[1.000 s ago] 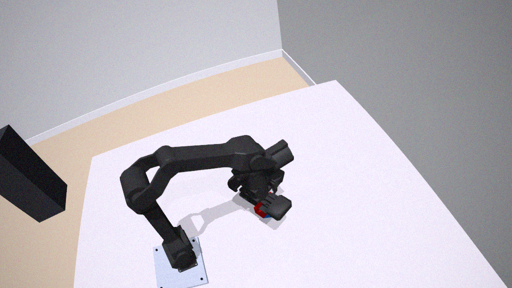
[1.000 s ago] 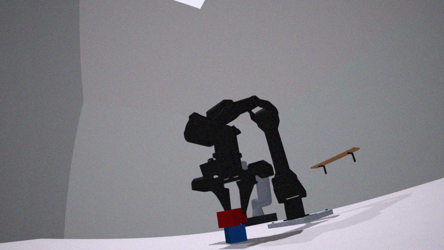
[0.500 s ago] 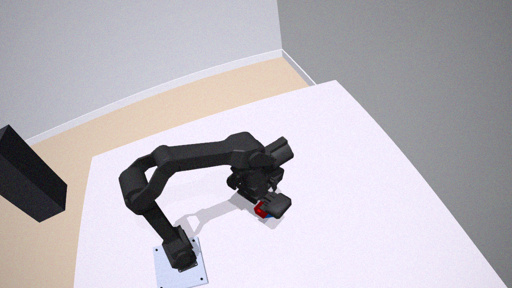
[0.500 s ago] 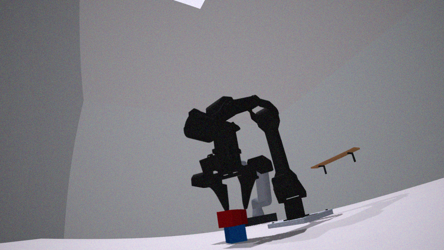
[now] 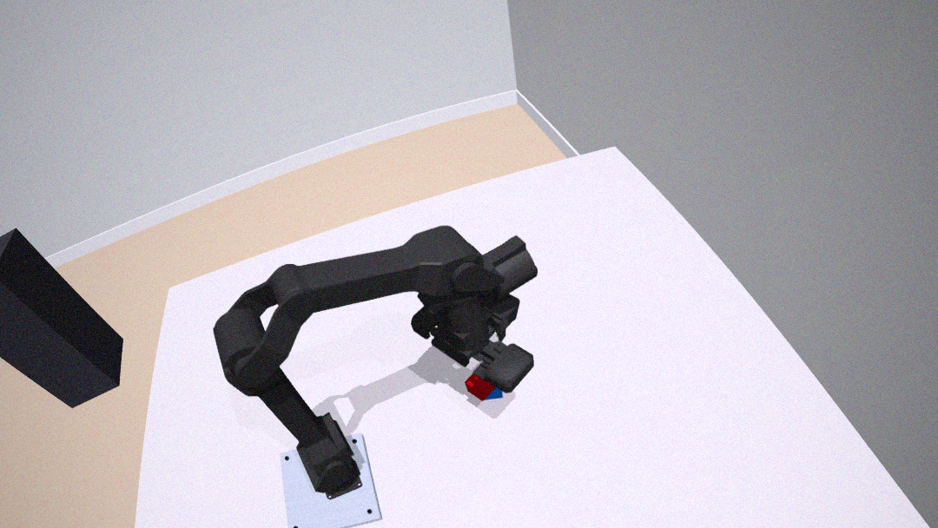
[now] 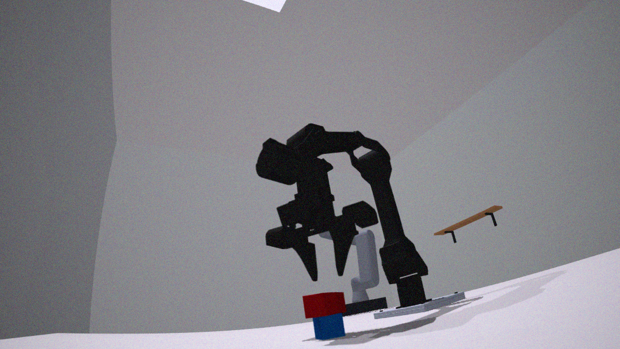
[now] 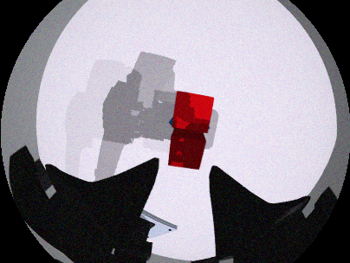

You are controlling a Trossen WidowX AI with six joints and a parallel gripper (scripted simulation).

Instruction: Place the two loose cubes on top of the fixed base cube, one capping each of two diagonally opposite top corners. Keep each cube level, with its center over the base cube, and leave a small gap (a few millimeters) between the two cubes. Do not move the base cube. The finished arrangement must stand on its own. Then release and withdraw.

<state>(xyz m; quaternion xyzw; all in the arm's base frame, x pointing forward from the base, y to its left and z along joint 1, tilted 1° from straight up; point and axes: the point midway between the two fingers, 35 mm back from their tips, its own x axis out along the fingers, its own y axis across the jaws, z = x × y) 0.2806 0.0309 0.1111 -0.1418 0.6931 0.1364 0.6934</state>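
Right now the red cube is 4 cm below my gripper tip, 4 cm ahead of it and 1 cm to the left of it. Also, from my gripper tip: blue base cube (7 cm below, 2 cm ahead, 1 cm to the left).
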